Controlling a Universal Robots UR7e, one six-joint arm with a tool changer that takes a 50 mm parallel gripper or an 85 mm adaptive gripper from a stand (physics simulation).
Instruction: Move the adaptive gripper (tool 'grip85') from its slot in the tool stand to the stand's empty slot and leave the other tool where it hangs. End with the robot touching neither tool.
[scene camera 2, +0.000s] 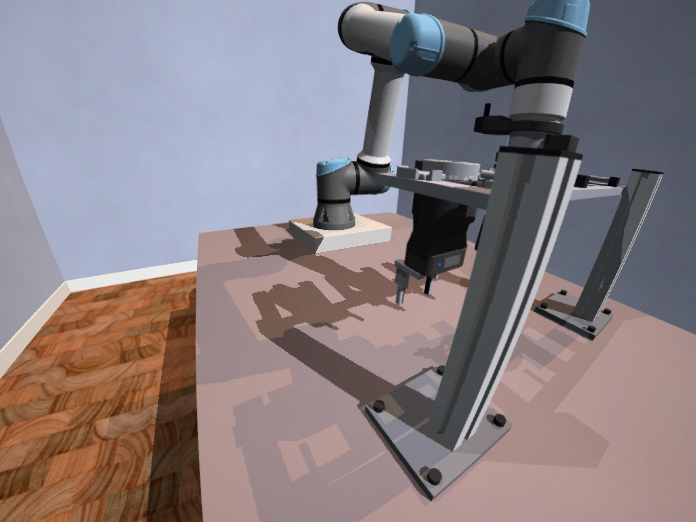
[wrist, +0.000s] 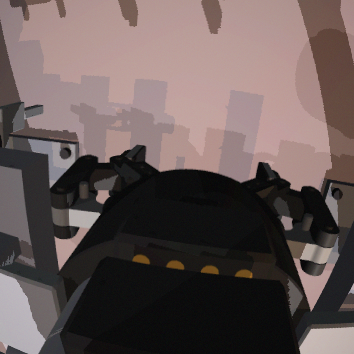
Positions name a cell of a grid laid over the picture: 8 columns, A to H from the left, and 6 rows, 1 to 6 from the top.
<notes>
I see a black parallel gripper (scene camera 2: F3) and a tool stand (wrist: A3).
</notes>
